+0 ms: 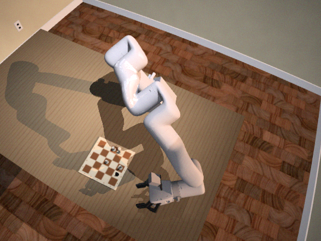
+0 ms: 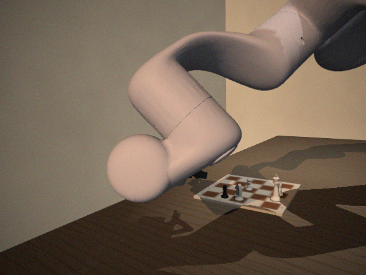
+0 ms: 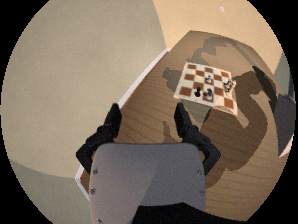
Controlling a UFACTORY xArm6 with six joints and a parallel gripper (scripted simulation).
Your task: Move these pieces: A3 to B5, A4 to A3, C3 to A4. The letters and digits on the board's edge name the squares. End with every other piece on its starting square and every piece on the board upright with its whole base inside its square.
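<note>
The white rook lies 25 cm to the right of my hand, 15 cm behind it and 10 cm below it. Round my hand: white bishop 17 cm to the right, 10 cm below, 8 cm behind; white pawn 24 cm to the right, 10 cm below, 8 cm behind; black pawn 16 cm to the right, 10 cm below, 5 cm behind.
</note>
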